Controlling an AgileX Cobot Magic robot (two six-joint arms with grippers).
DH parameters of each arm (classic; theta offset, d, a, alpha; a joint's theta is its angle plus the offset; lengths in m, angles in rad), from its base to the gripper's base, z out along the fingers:
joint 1: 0 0.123 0 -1.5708
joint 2: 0.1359 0 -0.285 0
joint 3: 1.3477 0 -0.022 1.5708
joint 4: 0 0.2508 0 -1.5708
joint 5: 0 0 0.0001 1.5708
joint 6: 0 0.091 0 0
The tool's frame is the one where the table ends.
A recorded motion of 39 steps. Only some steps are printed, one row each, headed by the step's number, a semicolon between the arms.
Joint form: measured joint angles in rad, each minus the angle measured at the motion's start. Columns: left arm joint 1, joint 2, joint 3, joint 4, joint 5, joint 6; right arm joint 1, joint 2, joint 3, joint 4, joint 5, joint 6.
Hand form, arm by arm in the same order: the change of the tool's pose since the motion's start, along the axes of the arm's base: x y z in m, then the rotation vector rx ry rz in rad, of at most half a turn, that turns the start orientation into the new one. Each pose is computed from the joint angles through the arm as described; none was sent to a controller.
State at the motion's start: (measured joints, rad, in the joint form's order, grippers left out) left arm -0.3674 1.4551 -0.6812 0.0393 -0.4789 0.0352; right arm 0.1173 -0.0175 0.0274 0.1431 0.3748 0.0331
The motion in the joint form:
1: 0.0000 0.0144 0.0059 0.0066 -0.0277 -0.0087; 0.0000 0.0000 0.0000 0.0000 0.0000 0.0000
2: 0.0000 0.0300 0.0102 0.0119 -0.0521 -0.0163; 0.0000 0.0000 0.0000 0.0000 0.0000 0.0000
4: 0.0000 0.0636 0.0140 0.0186 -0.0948 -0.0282; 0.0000 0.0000 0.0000 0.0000 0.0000 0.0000
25: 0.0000 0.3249 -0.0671 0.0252 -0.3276 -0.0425; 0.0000 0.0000 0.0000 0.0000 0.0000 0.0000
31: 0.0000 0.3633 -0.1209 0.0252 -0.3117 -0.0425; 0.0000 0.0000 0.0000 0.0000 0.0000 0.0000
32: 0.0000 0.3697 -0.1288 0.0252 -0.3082 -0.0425; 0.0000 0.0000 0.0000 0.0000 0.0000 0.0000
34: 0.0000 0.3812 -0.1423 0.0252 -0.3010 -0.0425; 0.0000 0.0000 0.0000 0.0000 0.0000 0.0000
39: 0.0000 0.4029 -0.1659 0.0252 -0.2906 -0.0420; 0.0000 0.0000 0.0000 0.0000 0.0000 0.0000
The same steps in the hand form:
1: 0.0011 -0.0008 -0.0037 -0.0065 -0.0052 -0.0034; 0.0000 0.0000 0.0000 0.0000 0.0000 0.0000
2: 0.0024 -0.0017 -0.0075 -0.0120 -0.0077 -0.0062; 0.0000 0.0000 0.0000 0.0000 0.0000 0.0000
4: 0.0059 -0.0035 -0.0151 -0.0216 -0.0093 -0.0102; 0.0000 0.0000 0.0000 0.0000 0.0000 0.0000
25: 0.0444 -0.0199 -0.0589 -0.0591 -0.0501 -0.0224; 0.0000 0.0000 0.0000 0.0000 0.0000 0.0000
31: 0.0567 -0.0245 -0.0602 -0.0581 -0.0500 -0.0218; 0.0000 0.0000 0.0000 0.0000 0.0000 0.0000
32: 0.0585 -0.0252 -0.0609 -0.0573 -0.0482 -0.0216; 0.0000 0.0000 0.0000 0.0000 0.0000 0.0000
34: 0.0616 -0.0264 -0.0623 -0.0551 -0.0435 -0.0213; 0.0000 0.0000 0.0000 0.0000 0.0000 0.0000
39: 0.0672 -0.0285 -0.0652 -0.0512 -0.0359 -0.0208; 0.0000 0.0000 0.0000 0.0000 0.0000 0.0000

